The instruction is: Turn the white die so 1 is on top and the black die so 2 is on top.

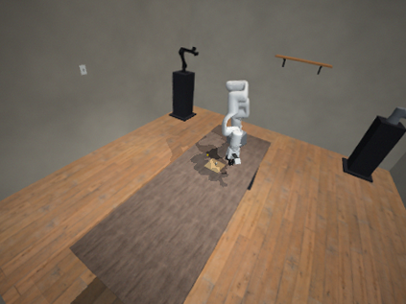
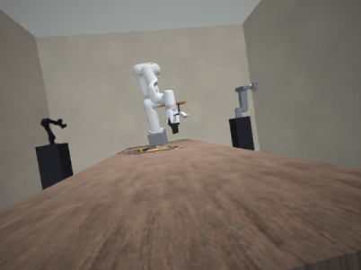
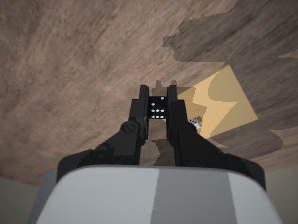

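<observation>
The black die is 10 mm below my hand. From my hand the other things lie so: tan mat (140 mm to the right, 110 mm below, 10 mm behind); then small yellow die (270 mm to the right, 110 mm below, 100 mm behind); then white die (140 mm to the right, 100 mm below, 30 mm behind).
</observation>
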